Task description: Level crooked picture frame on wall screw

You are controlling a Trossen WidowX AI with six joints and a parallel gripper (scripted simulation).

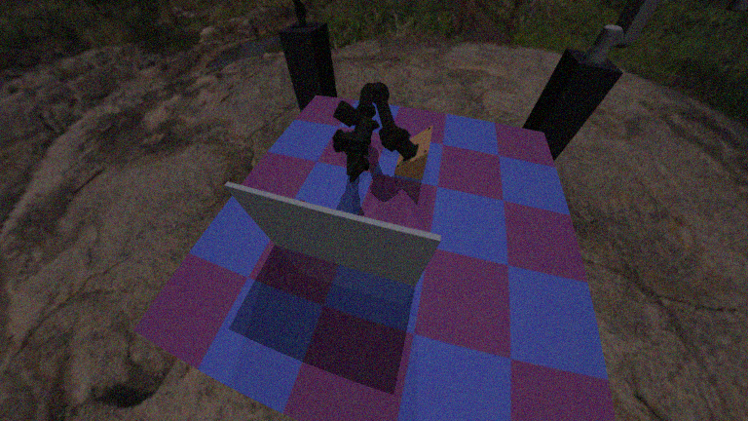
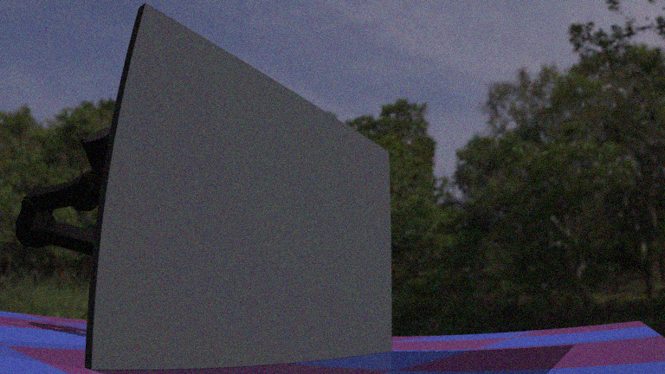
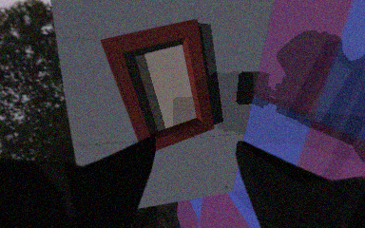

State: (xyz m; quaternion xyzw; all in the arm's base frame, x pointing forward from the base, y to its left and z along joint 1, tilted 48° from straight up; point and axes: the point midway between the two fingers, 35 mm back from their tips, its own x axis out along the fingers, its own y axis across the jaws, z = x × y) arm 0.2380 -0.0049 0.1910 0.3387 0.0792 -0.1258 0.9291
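My gripper tip is now 17 cm short of the picture frame and 1 cm above it. Also, from my gripper tip: grey wall panel (18 cm ahead, 2 cm to the left, 3 cm below).
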